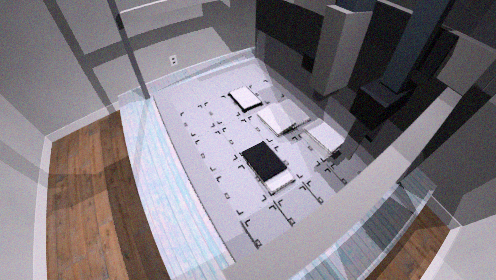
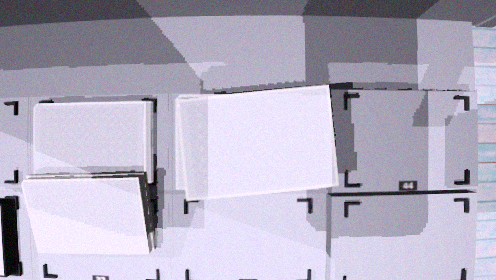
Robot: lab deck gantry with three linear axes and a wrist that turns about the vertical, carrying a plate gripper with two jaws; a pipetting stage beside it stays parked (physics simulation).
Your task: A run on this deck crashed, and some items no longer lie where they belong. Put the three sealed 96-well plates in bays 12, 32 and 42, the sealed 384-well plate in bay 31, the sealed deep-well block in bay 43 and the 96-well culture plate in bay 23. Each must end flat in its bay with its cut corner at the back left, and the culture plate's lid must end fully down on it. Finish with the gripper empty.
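Frame: origin at the robot's base, x ahead, y left, z up, level; centimetres.
Seen in the pictures: gripper, between the fingertips: point(image 1: 356, 145); robot's base, origin of its link: point(image 1: 181, 114).
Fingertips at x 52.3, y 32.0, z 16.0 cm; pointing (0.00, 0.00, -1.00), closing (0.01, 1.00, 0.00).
Pixels of each thing's top centre, then the offset from my fingertips to it.
- white sealed plate, centre of its top: point(image 2: 257, 142) point(image 1: 325, 133) dz -10.4, dx -12.2, dy +4.3 cm
- black-sided sealed plate, centre of its top: point(image 1: 244, 96) dz -14.6, dx -45.9, dy -6.3 cm
- culture plate, centre of its top: point(image 1: 271, 169) dz -14.6, dx -13.1, dy -17.0 cm
My gripper point(image 1: 353, 146) is open, low beside the right end of the bay 43 stack, its dark jaws hard to make out. That stack has a white sealed plate point(image 1: 325, 136) point(image 2: 260, 145) lying turned on top of a block largely hidden under it. One sealed plate point(image 2: 92, 135) is in bay 42. Another sealed plate point(image 1: 272, 120) point(image 2: 87, 217) leans on its front edge and reaches into bay 32. The black-sided sealed plate point(image 1: 245, 97) is in bay 31. The culture plate point(image 1: 281, 183) is near bay 23, its dark lid point(image 1: 265, 160) shifted left over it. Cut corners are unclear.
The parked pipetting stage point(image 1: 340, 50) stands at the back. Bay 44, with its label point(image 2: 407, 185), lies right of the stack. A pale frame beam point(image 1: 350, 200) crosses the front right, and a post point(image 1: 132, 55) stands at the left.
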